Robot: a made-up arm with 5 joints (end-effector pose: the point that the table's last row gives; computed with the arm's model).
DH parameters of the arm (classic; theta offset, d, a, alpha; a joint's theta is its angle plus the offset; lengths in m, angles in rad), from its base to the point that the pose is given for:
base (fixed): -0.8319 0 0.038 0
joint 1: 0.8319 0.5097 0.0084 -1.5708
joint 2: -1.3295 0 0.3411 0
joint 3: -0.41 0 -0.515 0
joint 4: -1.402 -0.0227 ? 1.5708
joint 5: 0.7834 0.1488 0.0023 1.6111
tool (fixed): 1.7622 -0.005 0 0
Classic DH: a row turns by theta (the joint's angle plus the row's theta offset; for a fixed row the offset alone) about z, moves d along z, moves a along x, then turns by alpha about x.
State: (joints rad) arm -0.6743 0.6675 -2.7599 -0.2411 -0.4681
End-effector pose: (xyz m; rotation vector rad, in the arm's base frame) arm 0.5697 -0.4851 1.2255 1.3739 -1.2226 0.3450
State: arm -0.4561 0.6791 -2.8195 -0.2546 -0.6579
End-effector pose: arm 0.6341 -0.3461 1.2422 1.3015 -1.1051 0.4683
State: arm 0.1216 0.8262 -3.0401 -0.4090 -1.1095
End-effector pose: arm 0.6709 0.0319 1.2273 1.1280 -1.0019 0.8826
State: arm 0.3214 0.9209 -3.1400 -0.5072 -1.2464
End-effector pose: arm 0.6409 0.1565 1.1976 1.1004 -1.0362 1.0334
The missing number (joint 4, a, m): -0.1047
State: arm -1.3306 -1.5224 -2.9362 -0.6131 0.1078
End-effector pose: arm -0.2137 0.8743 0.4982 -0.8264 -0.3302 2.0298
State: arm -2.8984 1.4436 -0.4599 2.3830 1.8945
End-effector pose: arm 0.1168 0.0215 0.2872 0.8864 -1.6737 1.2707
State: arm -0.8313 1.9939 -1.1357 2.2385 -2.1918
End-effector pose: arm -0.0978 0.0714 0.0464 -0.7005 -1.5132 -0.3566
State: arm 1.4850 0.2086 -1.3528 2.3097 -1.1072
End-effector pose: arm 0.0920 0.5258 0.5340 -0.9306 1.6490 -0.5942
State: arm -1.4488 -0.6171 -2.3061 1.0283 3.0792
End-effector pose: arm -0.0001 -0.0486 1.4866 -0.8922 0.4155 -1.2836
